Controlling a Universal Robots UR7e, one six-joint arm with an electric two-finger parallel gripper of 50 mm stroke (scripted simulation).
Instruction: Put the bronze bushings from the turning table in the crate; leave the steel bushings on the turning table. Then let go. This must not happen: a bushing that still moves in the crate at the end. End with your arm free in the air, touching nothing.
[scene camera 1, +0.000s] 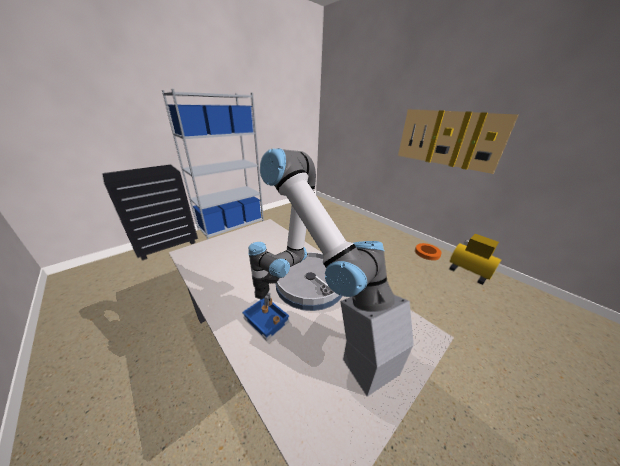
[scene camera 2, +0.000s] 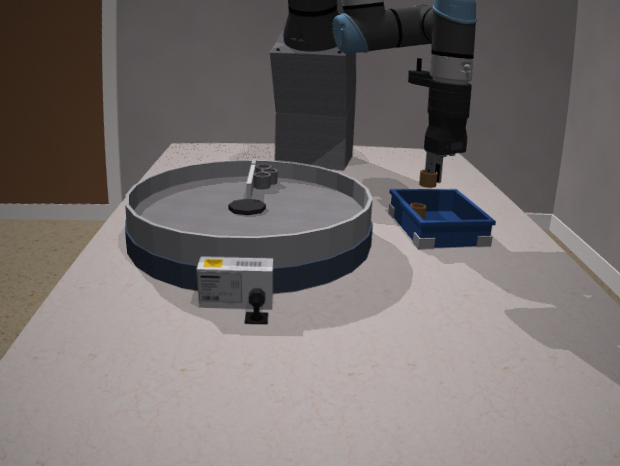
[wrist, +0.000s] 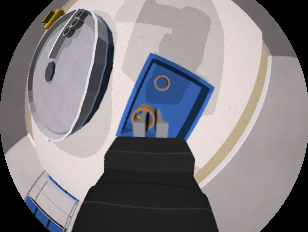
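A blue crate appears at (scene camera 2: 459, 222), at (scene camera 1: 262, 322) and at (wrist: 182, 104). I also see a grey turning table, which is at (scene camera 2: 291, 206), at (scene camera 1: 300, 281) and, from the wrist, at (wrist: 58, 89). As for my gripper, it is at (scene camera 2: 432, 181) and at (wrist: 152, 115).
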